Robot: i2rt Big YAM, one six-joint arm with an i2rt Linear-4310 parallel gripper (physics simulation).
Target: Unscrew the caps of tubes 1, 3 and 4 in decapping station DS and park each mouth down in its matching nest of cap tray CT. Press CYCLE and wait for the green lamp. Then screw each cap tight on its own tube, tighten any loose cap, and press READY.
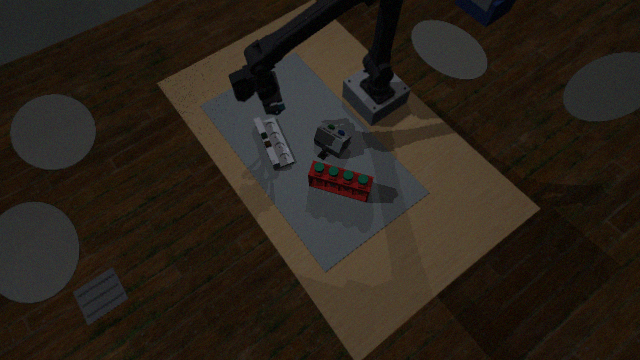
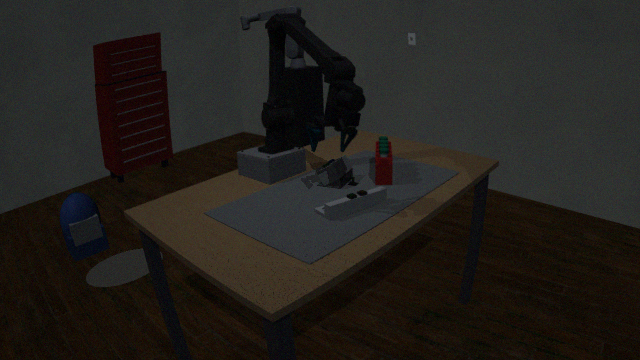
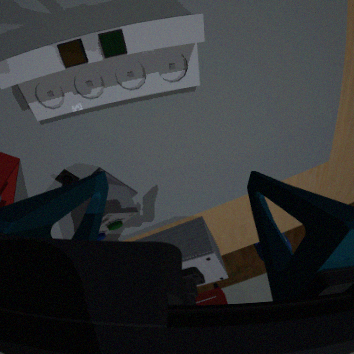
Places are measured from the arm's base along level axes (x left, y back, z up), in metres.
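Pixels of known places: gripper, between the fingertips: (image 1: 274, 102) (image 2: 327, 151) (image 3: 177, 178); arm's base, origin of its link: (image 1: 377, 89) (image 2: 276, 149).
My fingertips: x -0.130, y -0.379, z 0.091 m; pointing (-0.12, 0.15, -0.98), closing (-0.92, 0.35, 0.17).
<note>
For each thing: its top centre in the pictures, then the offset to it from my fingertips. "*": a spot on its surface instead. Level surfaces: height alone.
- red decapping station, centre of its top: (image 1: 340, 174) (image 2: 383, 147) dx +0.341, dy +0.035, dz -0.073 m
- white cap tray, centre of its top: (image 3: 100, 77) (image 2: 351, 190) (image 1: 272, 136) dx +0.040, dy -0.055, dz -0.123 m
- dark green square, a spot on its surface: (image 3: 113, 43) * dx +0.013, dy -0.077, dz -0.123 m
- brown square, a spot on its surface: (image 3: 73, 53) * dx +0.051, dy -0.086, dz -0.123 m
- grey box, centre of its top: (image 3: 93, 234) (image 2: 334, 158) (image 1: 333, 131) dx +0.176, dy +0.129, dz -0.093 m
- green button, centre of its top: (image 3: 113, 229) (image 1: 331, 125) dx +0.147, dy +0.143, dz -0.102 m
- blue button, centre of its top: (image 1: 341, 131) dx +0.190, dy +0.157, dz -0.102 m
- grey mat, height of its surface: dz -0.177 m
- wooden table, height of its surface: dz -0.180 m
- small black piece, a spot on its surface: (image 3: 67, 176) (image 1: 321, 154) * dx +0.192, dy +0.061, dz -0.175 m
The red decapping station (image 1: 341, 173) (image 2: 384, 172) (image 3: 7, 172) stands upright with four green caps on top in a row; tube numbers and cap tightness cannot be read. The white cap tray (image 1: 274, 159) (image 2: 345, 207) (image 3: 160, 35) shows four round nests with no caps in them. Its raised wall bears a dark green square (image 3: 113, 43) and a brown square (image 3: 73, 53). A grey box (image 1: 330, 140) (image 2: 336, 172) has a green button (image 1: 331, 127) (image 3: 115, 225) and a blue button (image 1: 341, 132). My gripper (image 1: 275, 107) (image 2: 329, 150) (image 3: 177, 178) is open and empty, above the mat near the tray's end.
The station, tray and box stand on a grey mat (image 1: 340, 240) (image 2: 280, 240) on the wooden table (image 1: 380, 310) (image 2: 240, 275). The arm's grey base block (image 1: 357, 102) (image 2: 270, 167) (image 3: 190, 240) stands behind the box. A small black piece (image 1: 323, 155) (image 3: 67, 176) lies beside the box.
</note>
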